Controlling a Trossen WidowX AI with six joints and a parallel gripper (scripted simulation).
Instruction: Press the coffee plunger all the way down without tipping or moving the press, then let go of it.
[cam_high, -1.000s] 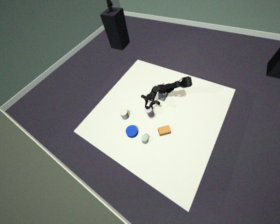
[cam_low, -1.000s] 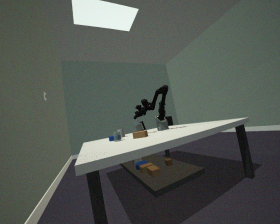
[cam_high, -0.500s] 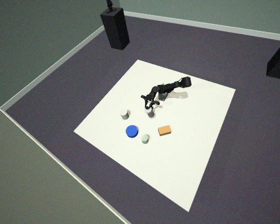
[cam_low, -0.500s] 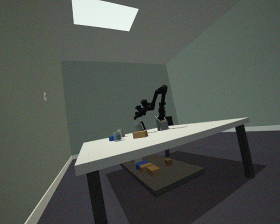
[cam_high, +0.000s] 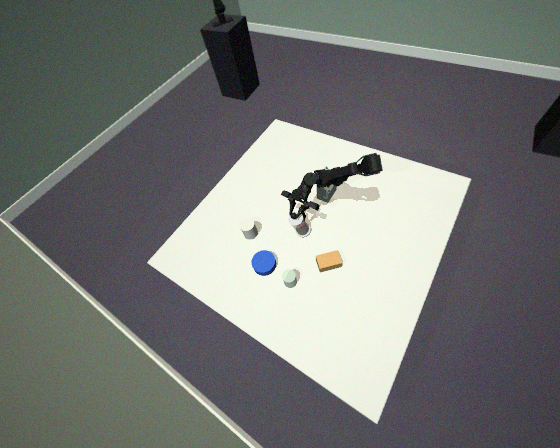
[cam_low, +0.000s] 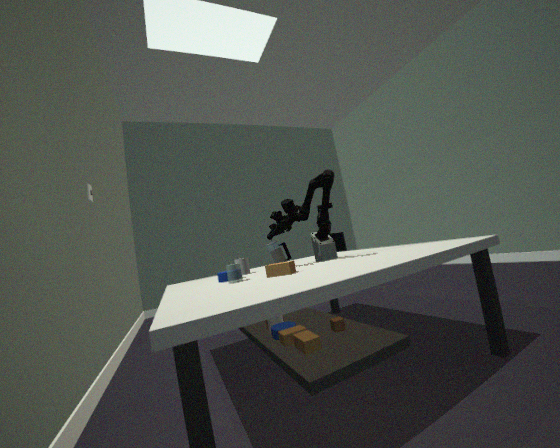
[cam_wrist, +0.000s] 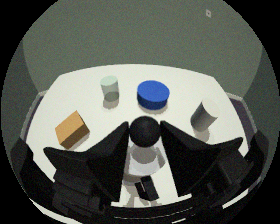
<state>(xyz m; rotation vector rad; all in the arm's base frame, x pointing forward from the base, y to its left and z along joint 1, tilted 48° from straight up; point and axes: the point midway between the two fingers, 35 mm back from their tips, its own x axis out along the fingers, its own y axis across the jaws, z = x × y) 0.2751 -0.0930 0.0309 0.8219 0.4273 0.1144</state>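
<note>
Right now the coffee press is 9 cm below my gripper tip, 4 cm behind it and 1 cm to the left of it. Round my gripper tip: pale green cup (24 cm ahead, 14 cm below, 9 cm to the left).
</note>
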